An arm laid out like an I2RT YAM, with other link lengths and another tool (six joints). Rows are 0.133 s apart.
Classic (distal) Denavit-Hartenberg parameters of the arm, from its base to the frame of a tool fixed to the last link. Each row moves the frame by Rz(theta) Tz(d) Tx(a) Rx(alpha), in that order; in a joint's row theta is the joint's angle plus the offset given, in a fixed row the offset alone. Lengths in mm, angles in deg.
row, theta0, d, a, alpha
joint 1, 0, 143.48, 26.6, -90
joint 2, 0, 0, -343.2, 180
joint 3, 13.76, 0, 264.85, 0
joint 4, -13.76, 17.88, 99.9, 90
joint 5, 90, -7.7, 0, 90
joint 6, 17.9, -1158.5, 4.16, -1.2
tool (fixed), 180, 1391.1, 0, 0
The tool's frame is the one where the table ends.
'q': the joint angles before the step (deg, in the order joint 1, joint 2, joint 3, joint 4, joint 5, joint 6). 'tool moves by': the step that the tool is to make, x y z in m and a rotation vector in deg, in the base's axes. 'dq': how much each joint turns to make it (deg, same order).
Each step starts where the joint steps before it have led.
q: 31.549, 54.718, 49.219, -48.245, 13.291, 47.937
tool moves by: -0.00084, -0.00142, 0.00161, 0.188, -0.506, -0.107
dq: -0.068, -0.730, -0.220, 0.027, 0.107, -0.031
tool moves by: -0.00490, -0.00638, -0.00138, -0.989, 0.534, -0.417
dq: -0.018, -0.449, 0.234, -1.652, 0.691, -0.013
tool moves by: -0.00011, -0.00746, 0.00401, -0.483, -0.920, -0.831
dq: -0.586, -1.043, 0.137, -0.558, 0.863, -0.337
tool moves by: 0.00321, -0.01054, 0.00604, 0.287, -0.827, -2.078
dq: -2.276, -0.726, 0.519, -0.317, 0.010, -0.264
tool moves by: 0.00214, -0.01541, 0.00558, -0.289, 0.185, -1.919
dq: -4.061, -0.086, 1.300, -1.218, -1.163, -1.865
